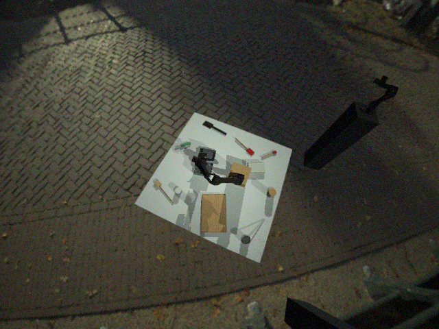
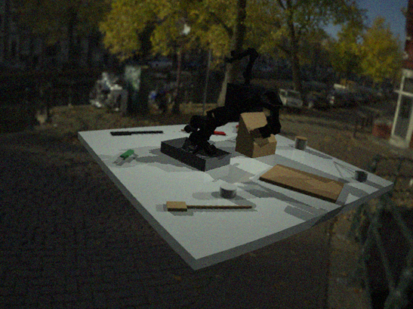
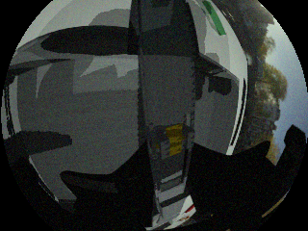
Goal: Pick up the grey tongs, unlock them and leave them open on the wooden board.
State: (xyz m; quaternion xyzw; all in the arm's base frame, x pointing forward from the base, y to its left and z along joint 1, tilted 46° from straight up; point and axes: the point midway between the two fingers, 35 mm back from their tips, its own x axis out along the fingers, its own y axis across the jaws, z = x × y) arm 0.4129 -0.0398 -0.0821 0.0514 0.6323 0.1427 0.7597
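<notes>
Now: gripper tip 1 cm past the roasting tin. From my gripper tip the other things lie so: black spatula 4 cm ahead, 49 cm to the right, 3 cm below; then green-handled tool 31 cm ahead, 13 cm to the right, 2 cm below; then yellow mark 2 cm ahead, 3 cm to the left, 4 cm above.
</notes>
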